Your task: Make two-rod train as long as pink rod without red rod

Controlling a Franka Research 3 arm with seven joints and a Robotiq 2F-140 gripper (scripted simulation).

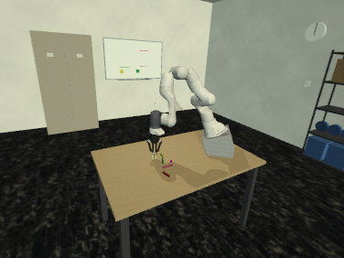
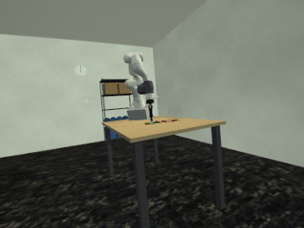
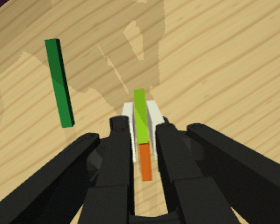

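My hand is 40 mm to the left of the orange rod, 30 mm above it and 20 mm past it. Round my hand: pink rod (160 mm to the left, 40 mm behind, 30 mm below); then green rod (60 mm to the left, 40 mm behind, 30 mm below); then magenta rod (100 mm to the left, 100 mm behind, 30 mm below).
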